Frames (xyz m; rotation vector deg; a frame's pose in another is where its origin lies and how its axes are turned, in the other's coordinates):
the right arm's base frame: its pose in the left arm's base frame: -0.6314 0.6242 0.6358 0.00 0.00 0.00
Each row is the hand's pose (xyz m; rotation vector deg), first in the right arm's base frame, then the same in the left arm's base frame.
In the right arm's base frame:
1: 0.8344 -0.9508 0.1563 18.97 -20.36 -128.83
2: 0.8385 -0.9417 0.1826 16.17 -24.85 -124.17
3: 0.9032 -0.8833 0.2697 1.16 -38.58 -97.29
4: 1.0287 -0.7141 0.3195 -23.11 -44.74 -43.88
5: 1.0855 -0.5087 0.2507 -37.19 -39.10 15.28
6: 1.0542 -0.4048 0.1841 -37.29 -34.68 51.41
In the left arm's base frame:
1: 0.2030 -0.3266 0.7921 18.97 -20.36 -128.83
2: 0.2071 -0.3175 0.8184 16.17 -24.85 -124.17
3: 0.2718 -0.2591 0.9055 1.16 -38.58 -97.29
4: 0.3973 -0.0899 0.9553 -23.11 -44.74 -43.88
5: 0.4541 0.1155 0.8865 -37.19 -39.10 15.28
6: 0.4228 0.2194 0.8199 -37.29 -34.68 51.41

